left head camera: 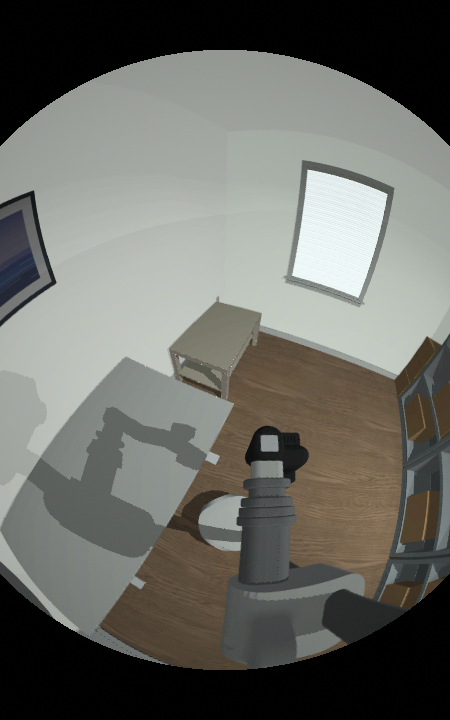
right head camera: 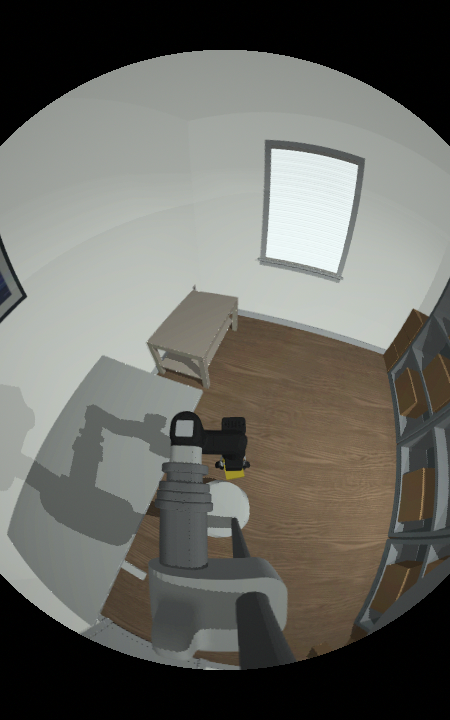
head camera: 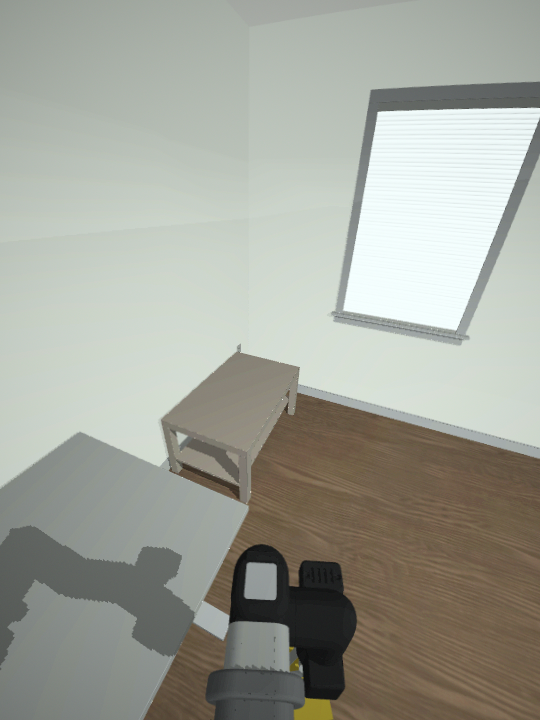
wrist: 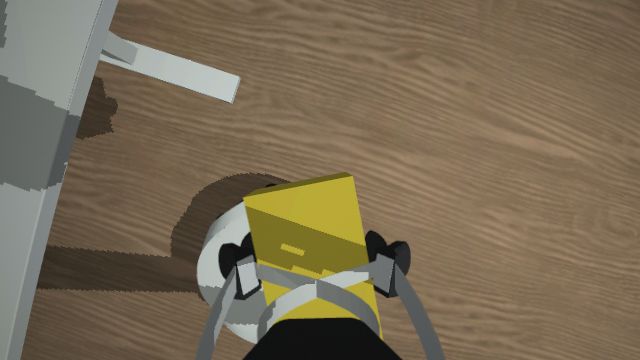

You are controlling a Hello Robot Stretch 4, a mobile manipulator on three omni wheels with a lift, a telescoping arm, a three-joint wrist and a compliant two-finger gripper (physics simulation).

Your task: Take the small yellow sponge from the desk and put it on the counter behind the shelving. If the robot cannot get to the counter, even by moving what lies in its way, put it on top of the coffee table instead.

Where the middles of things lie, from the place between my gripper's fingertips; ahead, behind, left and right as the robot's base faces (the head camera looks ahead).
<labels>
The small yellow sponge (wrist: 312,227) lies 3 cm above my hand.
</labels>
